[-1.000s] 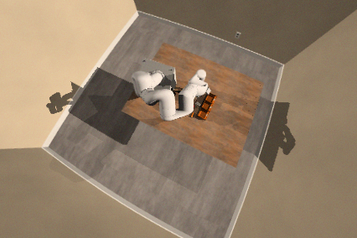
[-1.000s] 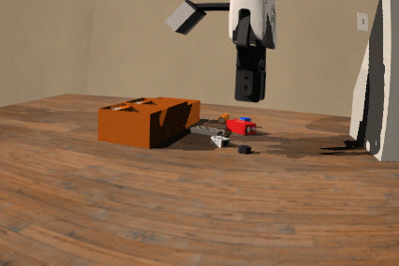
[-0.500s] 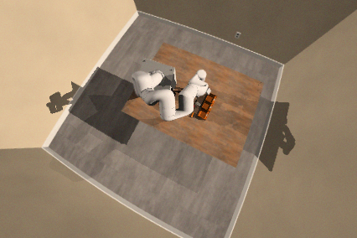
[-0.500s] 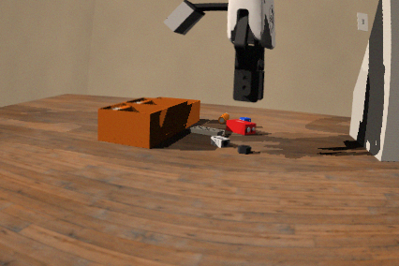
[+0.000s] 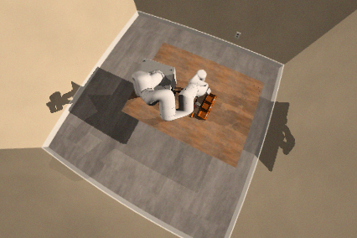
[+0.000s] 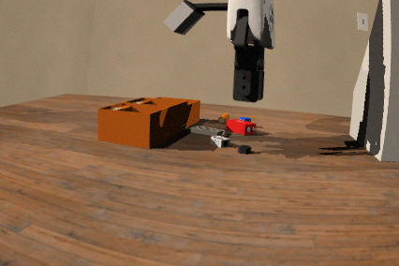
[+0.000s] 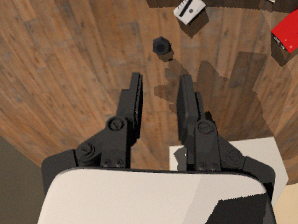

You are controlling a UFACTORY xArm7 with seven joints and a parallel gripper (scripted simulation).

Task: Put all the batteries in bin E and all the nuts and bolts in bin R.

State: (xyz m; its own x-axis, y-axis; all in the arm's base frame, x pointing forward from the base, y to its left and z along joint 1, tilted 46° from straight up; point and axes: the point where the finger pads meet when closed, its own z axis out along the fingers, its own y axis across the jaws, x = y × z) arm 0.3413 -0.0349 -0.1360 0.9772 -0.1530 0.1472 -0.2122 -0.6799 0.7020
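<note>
Now: the small black piece 90 mm below my hand. Round my hand: orange bin: 150 mm ahead, 110 mm to the right, 70 mm below; red block: 140 mm to the right, 80 mm below; pale grey block: 30 mm ahead, 30 mm to the right, 80 mm below.
</note>
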